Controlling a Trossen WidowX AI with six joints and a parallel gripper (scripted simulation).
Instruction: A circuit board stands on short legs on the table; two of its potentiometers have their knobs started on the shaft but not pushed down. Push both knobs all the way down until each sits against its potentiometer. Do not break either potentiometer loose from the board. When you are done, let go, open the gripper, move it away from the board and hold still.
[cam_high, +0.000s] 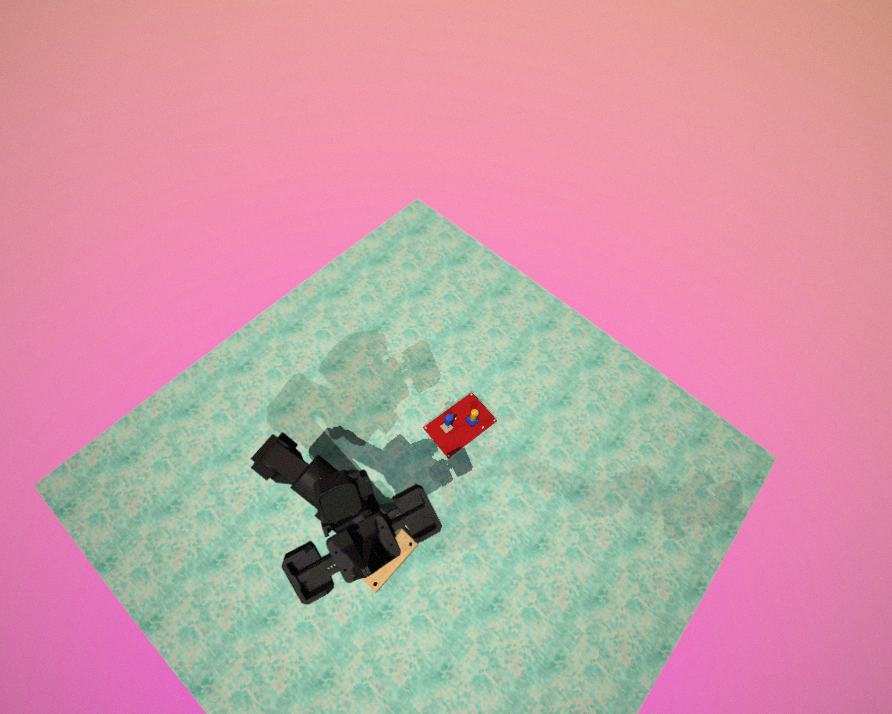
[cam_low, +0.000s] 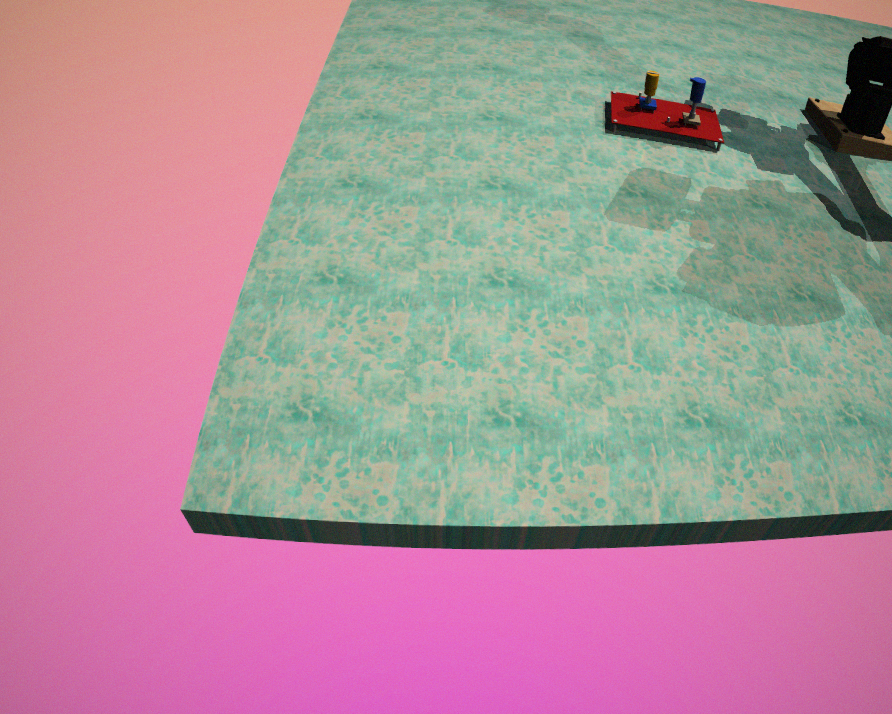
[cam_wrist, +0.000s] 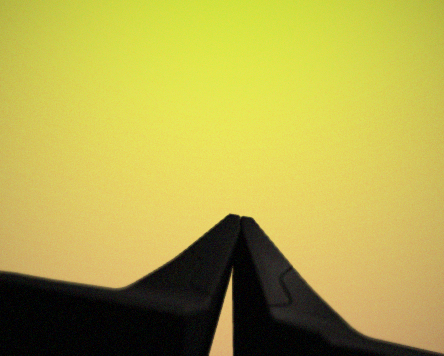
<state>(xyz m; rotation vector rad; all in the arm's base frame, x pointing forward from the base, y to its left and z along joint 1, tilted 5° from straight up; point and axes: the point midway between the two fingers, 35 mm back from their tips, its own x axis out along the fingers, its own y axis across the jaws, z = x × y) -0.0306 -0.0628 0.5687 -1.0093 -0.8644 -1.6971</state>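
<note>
The tan potentiometer is 38 cm ahead of my gripper tip, 17 cm to the left of it and 56 cm below it. From my gripper tip the other things lie so: blue potentiometer: 43 cm ahead, 14 cm to the left, 57 cm below.
</note>
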